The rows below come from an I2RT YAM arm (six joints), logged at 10 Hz.
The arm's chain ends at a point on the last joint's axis. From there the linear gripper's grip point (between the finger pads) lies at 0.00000 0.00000 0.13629 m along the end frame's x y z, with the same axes.
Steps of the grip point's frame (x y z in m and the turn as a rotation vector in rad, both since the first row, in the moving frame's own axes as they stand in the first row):
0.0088, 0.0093, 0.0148, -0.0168, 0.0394, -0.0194
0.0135, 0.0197, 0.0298, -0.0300, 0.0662, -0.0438
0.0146, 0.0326, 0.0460, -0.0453, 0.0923, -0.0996
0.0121, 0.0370, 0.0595, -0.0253, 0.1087, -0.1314
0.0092, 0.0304, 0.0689, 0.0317, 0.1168, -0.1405
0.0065, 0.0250, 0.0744, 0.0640, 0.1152, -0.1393
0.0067, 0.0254, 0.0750, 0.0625, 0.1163, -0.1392
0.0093, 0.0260, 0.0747, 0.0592, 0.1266, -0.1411
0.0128, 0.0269, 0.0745, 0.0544, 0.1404, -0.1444
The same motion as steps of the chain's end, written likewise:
0.0034, 0.0071, 0.0149, -0.0168, 0.0394, -0.0194
0.0044, 0.0158, 0.0302, -0.0300, 0.0662, -0.0438
0.0018, 0.0271, 0.0467, -0.0453, 0.0923, -0.0996
-0.0029, 0.0345, 0.0603, -0.0253, 0.1087, -0.1314
-0.0063, 0.0358, 0.0699, 0.0317, 0.1168, -0.1405
-0.0085, 0.0348, 0.0756, 0.0640, 0.1152, -0.1393
-0.0085, 0.0350, 0.0762, 0.0625, 0.1163, -0.1392
-0.0073, 0.0352, 0.0760, 0.0592, 0.1266, -0.1411
-0.0057, 0.0356, 0.0760, 0.0544, 0.1404, -0.1444

